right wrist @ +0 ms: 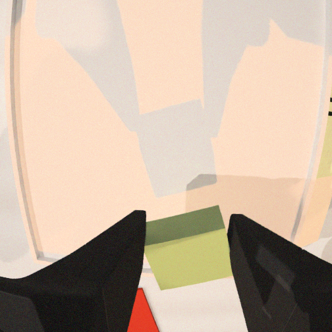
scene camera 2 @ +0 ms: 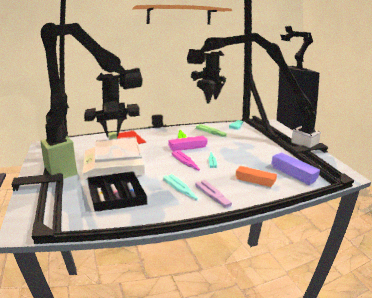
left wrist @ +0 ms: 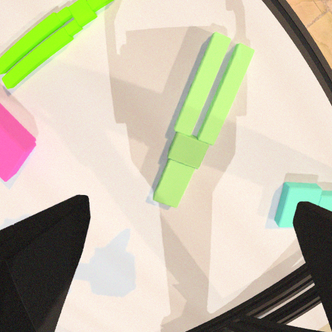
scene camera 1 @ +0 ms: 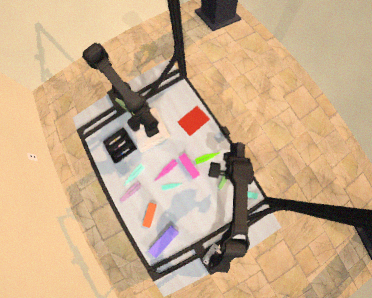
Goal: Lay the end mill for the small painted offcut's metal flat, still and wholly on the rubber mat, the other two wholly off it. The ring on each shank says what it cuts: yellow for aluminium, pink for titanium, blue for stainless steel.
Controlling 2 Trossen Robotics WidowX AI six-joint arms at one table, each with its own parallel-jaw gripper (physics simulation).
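Places are measured from the left arm's base along level axes (x back, y right, z up), in metres.
Pixels of known places: left gripper, fingertip midpoint: (scene camera 2: 211, 101); right gripper, fingertip midpoint: (scene camera 2: 112, 136); left arm's base, link origin: (scene camera 2: 307, 130) (scene camera 1: 217, 259); right arm's base, link origin: (scene camera 2: 56, 140).
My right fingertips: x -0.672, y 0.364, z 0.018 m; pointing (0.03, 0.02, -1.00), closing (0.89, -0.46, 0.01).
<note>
Ahead of a thing's pixels: the offset from my right fingertips to its top centre. "spot": to the spot under its first point. Level surfaces: height alone.
My right gripper (scene camera 2: 112, 134) (right wrist: 187, 223) is shut on a small green painted block @[dx +0.004, dy +0.011, dz +0.009 m] (scene camera 2: 113, 136) (right wrist: 190, 257) and holds it over the pale plate of a cream scale @[spot: dx +0.023, dy -0.097, dz -0.030 m] (scene camera 1: 144, 142) (scene camera 2: 117, 167) (right wrist: 75, 150). The scale's reading is not legible. A black tray @[dx -0.109, dy -0.194, dz -0.064 m] (scene camera 1: 118, 159) (scene camera 2: 120, 202) beside the scale holds three end mills in separate slots: in scene camera 2, yellow-ringed @[dx -0.154, dy -0.189, dz -0.078 m] (scene camera 2: 100, 193) left, pink-ringed @[dx -0.109, dy -0.196, dz -0.078 m] (scene camera 2: 114, 189) middle, blue-ringed @[dx -0.065, dy -0.216, dz -0.078 m] (scene camera 2: 131, 188) right. The red rubber mat @[dz -0.091 m] (scene camera 1: 194, 120) (scene camera 2: 131, 136) (right wrist: 141, 315) lies behind the scale. My left gripper (scene camera 2: 212, 101) (left wrist: 197, 211) is open and empty, high above a light green clamp (left wrist: 189, 150).
Magenta @[dx +0.282, dy -0.060, dz -0.060 m] (scene camera 1: 189, 166) (scene camera 2: 187, 143), orange @[dx +0.265, dy -0.393, dz -0.062 m] (scene camera 1: 149, 214) (scene camera 2: 256, 176) and purple blocks @[dx +0.407, dy -0.462, dz -0.049 m] (scene camera 1: 163, 241) (scene camera 2: 296, 168) lie on the table. Several clamps lie around them, including turquoise @[dx +0.062, dy -0.280, dz -0.080 m] (scene camera 2: 180, 186), mauve @[dx +0.105, dy -0.365, dz -0.079 m] (scene camera 2: 213, 193) and pink ones @[dx +0.193, dy -0.154, dz -0.080 m] (scene camera 2: 185, 160). A black frame (scene camera 2: 200, 228) borders the table.
</note>
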